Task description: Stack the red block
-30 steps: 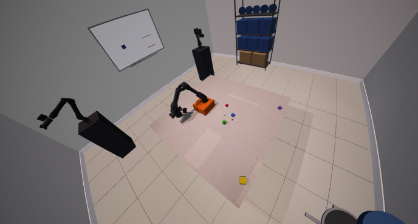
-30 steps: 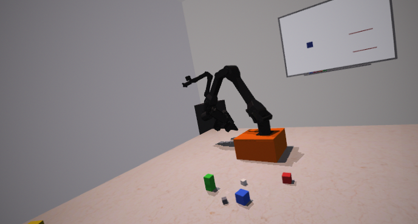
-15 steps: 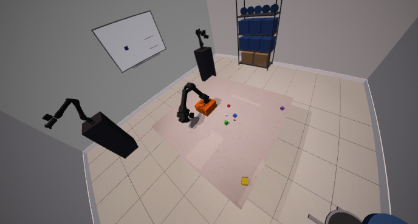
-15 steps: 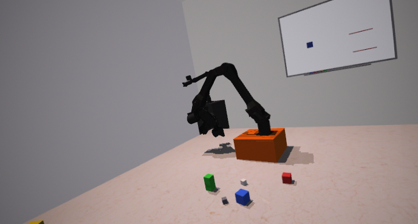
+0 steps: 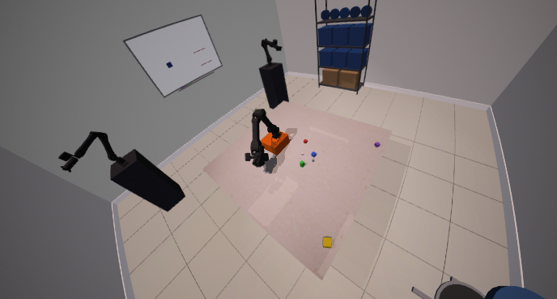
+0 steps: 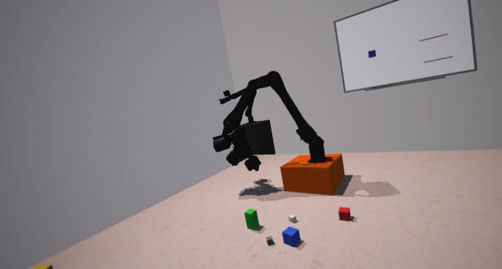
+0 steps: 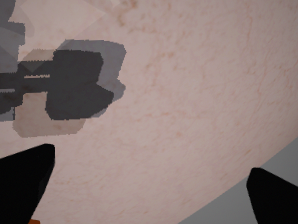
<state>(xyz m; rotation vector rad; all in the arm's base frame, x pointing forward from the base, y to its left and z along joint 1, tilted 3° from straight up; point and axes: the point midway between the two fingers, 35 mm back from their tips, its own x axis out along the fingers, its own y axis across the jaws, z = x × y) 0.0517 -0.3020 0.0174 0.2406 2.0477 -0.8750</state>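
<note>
My gripper tip is 190 mm short of the red block, 460 mm to the right of it and 70 mm above it. From my gripper tip the other things lie so: purple block (730 mm ahead, 740 mm to the left, 70 mm below); yellow block (770 mm ahead, 140 mm to the right, 60 mm below); blue block (340 mm ahead, 360 mm to the left, 70 mm below).
</note>
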